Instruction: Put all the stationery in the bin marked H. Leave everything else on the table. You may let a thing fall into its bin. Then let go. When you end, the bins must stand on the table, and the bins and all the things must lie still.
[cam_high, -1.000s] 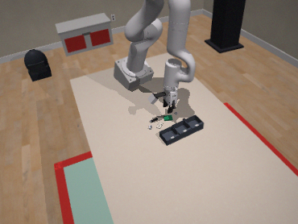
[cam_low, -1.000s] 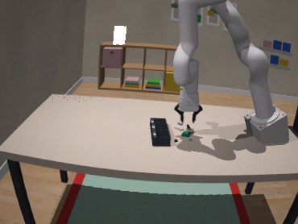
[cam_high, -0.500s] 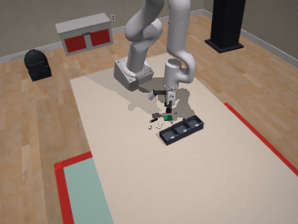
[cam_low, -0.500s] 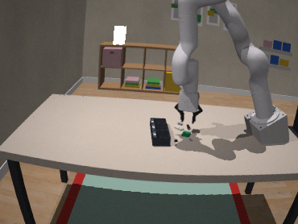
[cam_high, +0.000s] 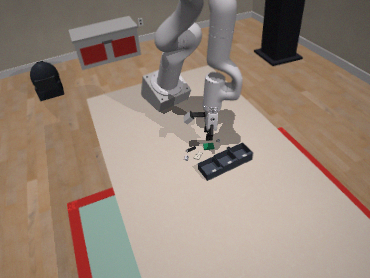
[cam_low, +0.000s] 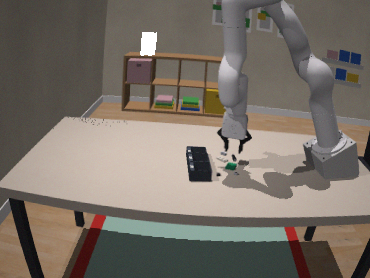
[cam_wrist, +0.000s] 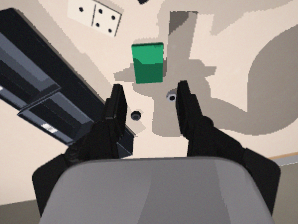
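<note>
My gripper is now 90 mm above the green flat piece. Round my hand: white domino-like piece (30 mm ahead, 70 mm to the right, 90 mm below); then black stick (20 mm behind, 90 mm to the right, 80 mm below); then grey thing (20 mm behind, 60 mm to the left, 90 mm below).
</note>
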